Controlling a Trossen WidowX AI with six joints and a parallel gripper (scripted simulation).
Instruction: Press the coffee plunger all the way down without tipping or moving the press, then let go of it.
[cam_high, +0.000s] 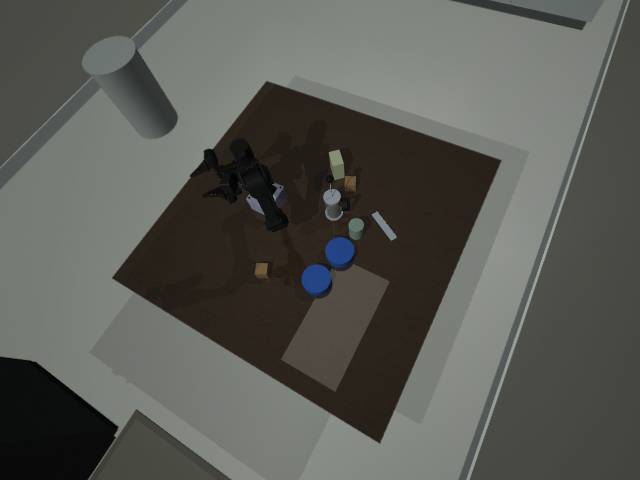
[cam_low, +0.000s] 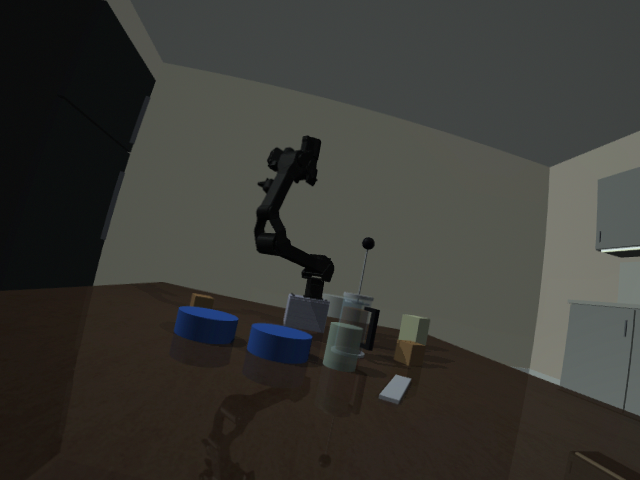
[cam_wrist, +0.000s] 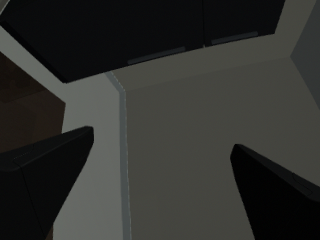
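Right now the coffee press is 28 cm ahead of my gripper tip, 36 cm to the left of it and 34 cm below it. The rest, counted from my gripper tip: flat grey bar 49 cm ahead, 41 cm to the left, 47 cm below; pale yellow block 16 cm ahead, 54 cm to the left, 41 cm below; pale green cylinder 41 cm ahead, 32 cm to the left, 43 cm below.
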